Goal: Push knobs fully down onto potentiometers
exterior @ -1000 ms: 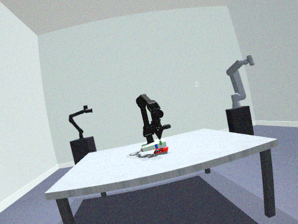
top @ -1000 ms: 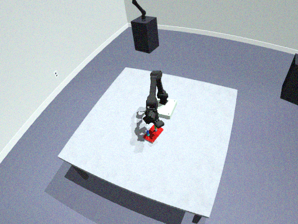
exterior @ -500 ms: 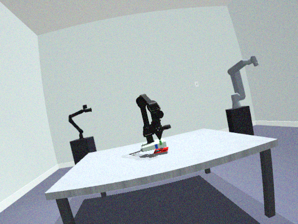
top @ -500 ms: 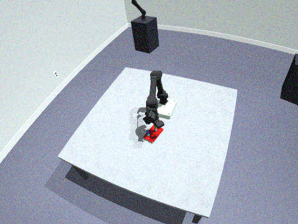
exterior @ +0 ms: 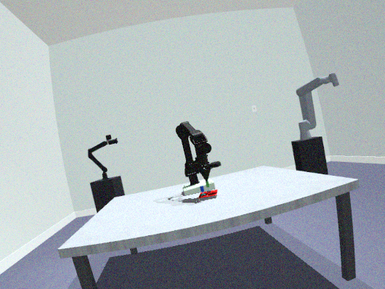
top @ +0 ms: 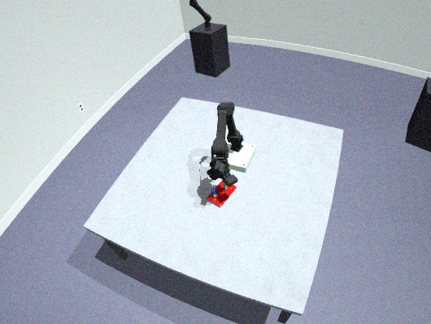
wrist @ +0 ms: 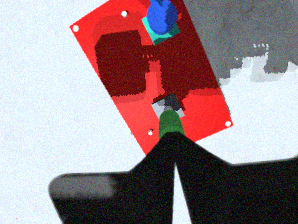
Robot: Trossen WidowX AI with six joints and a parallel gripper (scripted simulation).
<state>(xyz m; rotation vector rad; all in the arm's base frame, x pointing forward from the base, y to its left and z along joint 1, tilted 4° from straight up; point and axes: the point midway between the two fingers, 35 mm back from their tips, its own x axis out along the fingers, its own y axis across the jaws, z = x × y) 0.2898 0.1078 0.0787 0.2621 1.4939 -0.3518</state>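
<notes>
Now: the green knob 20 mm below my gripper tip. From my gripper tip the other things lie so: blue knob: 70 mm ahead, 30 mm to the right, 20 mm below.
</notes>
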